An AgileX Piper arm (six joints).
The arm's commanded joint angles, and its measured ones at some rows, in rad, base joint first. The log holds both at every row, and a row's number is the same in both.
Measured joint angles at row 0:
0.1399 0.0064 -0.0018 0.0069 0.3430 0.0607
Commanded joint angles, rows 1 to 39:
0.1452 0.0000 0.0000 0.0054 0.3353 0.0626
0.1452 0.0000 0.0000 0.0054 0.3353 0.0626
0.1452 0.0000 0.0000 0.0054 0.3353 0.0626
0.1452 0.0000 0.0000 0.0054 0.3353 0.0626
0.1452 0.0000 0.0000 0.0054 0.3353 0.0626
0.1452 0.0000 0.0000 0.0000 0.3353 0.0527
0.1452 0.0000 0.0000 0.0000 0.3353 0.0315
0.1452 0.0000 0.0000 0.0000 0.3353 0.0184
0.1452 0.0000 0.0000 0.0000 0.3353 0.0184
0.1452 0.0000 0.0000 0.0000 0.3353 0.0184
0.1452 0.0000 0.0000 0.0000 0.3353 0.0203
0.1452 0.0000 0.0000 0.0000 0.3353 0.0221
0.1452 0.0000 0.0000 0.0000 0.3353 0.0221
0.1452 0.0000 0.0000 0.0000 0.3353 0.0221
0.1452 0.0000 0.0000 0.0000 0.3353 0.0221
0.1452 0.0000 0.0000 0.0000 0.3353 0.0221
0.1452 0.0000 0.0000 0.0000 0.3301 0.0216
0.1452 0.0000 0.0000 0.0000 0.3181 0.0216
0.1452 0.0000 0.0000 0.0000 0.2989 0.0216
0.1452 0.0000 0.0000 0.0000 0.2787 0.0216
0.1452 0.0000 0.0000 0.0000 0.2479 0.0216
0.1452 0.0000 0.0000 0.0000 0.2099 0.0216
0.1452 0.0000 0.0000 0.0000 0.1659 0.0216
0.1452 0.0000 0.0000 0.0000 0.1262 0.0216
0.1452 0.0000 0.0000 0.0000 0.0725 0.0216
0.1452 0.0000 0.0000 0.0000 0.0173 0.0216
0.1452 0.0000 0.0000 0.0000 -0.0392 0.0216
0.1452 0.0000 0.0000 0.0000 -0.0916 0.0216
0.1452 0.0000 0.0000 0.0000 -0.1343 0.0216
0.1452 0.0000 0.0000 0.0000 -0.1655 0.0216
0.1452 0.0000 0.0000 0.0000 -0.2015 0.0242
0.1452 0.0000 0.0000 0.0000 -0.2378 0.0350
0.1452 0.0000 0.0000 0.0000 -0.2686 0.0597
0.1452 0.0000 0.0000 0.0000 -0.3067 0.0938
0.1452 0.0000 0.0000 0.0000 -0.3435 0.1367
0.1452 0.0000 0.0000 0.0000 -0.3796 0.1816
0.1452 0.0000 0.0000 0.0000 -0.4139 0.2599
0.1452 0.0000 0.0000 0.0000 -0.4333 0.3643
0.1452 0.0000 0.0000 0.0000 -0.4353 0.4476
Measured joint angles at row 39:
0.1399 0.0049 -0.0018 0.0000 -0.3339 0.1775
